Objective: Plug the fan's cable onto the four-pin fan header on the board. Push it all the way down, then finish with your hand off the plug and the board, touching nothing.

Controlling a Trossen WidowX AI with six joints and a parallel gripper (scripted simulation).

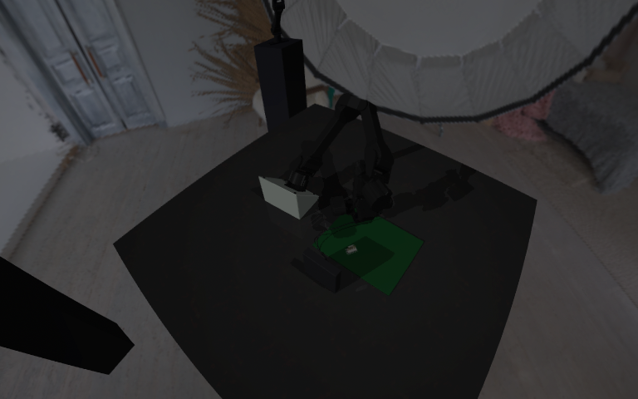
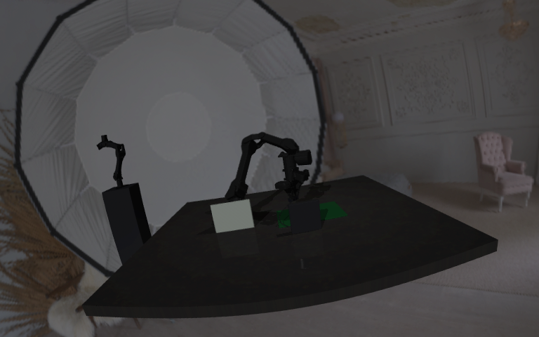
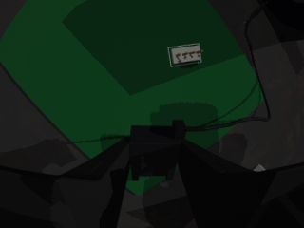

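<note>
The green board is 60 mm ahead of my gripper tip, 20 mm to the right of it and 90 mm below it. Also, from my gripper tip: fan box (20 mm behind, 210 mm to the right, 20 mm below); then black plug (10 mm behind, 10 mm to the left).
</note>
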